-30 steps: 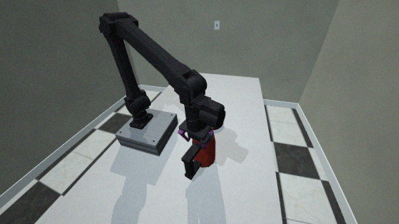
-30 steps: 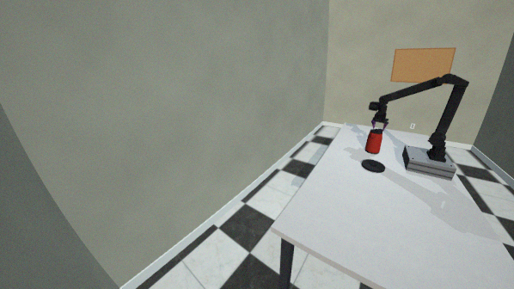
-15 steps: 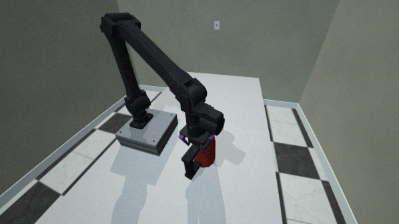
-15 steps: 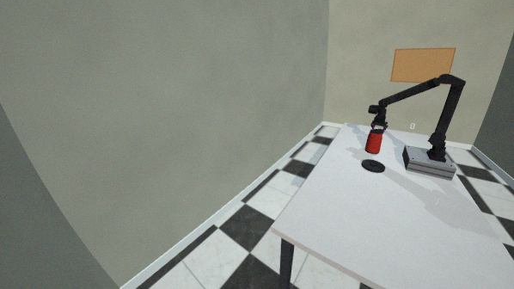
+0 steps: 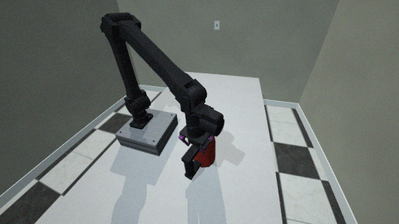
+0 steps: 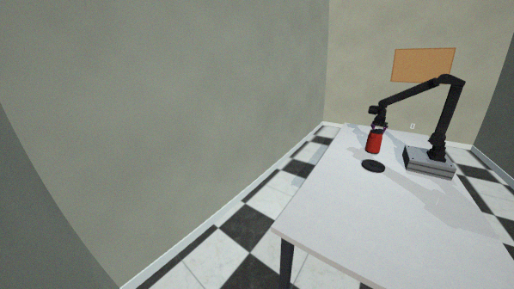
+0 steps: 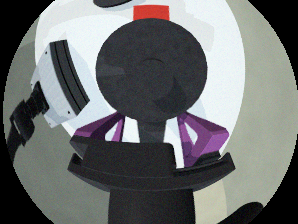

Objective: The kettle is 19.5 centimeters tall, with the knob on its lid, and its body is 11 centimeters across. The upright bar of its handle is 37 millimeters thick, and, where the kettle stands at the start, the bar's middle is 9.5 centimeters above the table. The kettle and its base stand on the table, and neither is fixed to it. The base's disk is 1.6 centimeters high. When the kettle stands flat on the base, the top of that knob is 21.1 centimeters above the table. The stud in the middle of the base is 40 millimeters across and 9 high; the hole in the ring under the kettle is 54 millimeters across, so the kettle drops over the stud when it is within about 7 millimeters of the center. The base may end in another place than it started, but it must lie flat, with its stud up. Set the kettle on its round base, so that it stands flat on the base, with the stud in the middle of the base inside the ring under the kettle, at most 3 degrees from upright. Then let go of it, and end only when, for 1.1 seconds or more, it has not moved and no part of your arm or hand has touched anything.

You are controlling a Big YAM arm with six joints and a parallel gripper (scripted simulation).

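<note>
My gripper is now 50 mm above the red kettle, 20 mm to the right of it and 10 mm short of it. Also, from my hand: round black base: 320 mm to the left, 140 mm below.
</note>
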